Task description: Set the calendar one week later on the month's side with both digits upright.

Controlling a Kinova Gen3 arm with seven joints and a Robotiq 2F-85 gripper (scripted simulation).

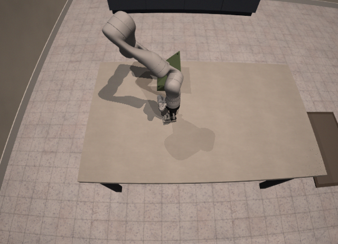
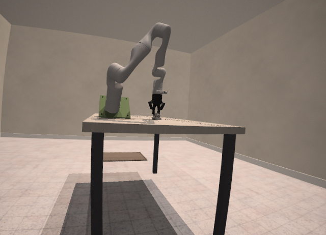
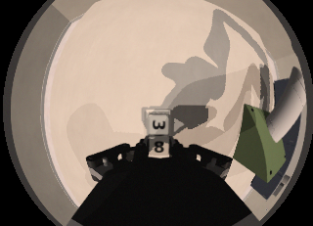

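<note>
Now: hand 10 mm to the left of the white tray and 40 mm above it.
</note>
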